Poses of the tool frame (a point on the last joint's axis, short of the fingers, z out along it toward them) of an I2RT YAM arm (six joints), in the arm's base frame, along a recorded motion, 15 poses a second.
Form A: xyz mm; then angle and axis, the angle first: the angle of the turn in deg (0 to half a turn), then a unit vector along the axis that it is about.
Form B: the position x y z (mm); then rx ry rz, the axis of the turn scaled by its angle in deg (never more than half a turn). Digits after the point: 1 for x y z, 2 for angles.
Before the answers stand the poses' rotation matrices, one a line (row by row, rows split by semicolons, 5 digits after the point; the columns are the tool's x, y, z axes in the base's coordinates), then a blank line. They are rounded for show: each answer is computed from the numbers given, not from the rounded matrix.
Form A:
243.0 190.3 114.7 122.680 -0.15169 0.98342 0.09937
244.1 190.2 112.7 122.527 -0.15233 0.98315 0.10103
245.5 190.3 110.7 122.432 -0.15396 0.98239 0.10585
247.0 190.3 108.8 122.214 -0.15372 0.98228 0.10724
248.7 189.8 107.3 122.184 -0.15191 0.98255 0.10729
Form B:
-0.50451 -0.31336 0.80453; -0.14608 0.94936 0.27816; -0.85096 0.02281 -0.52474
-0.50202 -0.31547 0.80527; -0.14511 0.94862 0.28117; -0.85260 0.02430 -0.52200
-0.49988 -0.32170 0.80413; -0.14302 0.94637 0.28970; -0.85420 0.02981 -0.51909
-0.49686 -0.32222 0.80580; -0.14076 0.94614 0.29155; -0.85634 0.03144 -0.51545
-0.49727 -0.31957 0.80660; -0.13796 0.94699 0.29014; -0.85656 0.03300 -0.51500

243.0 190.3 114.7 -18.61 120.65 12.19
244.1 190.2 112.7 -18.66 120.46 12.38
245.5 190.3 110.7 -18.85 120.28 12.96
247.0 190.3 108.8 -18.79 120.05 13.11
248.7 189.8 107.3 -18.56 120.05 13.11

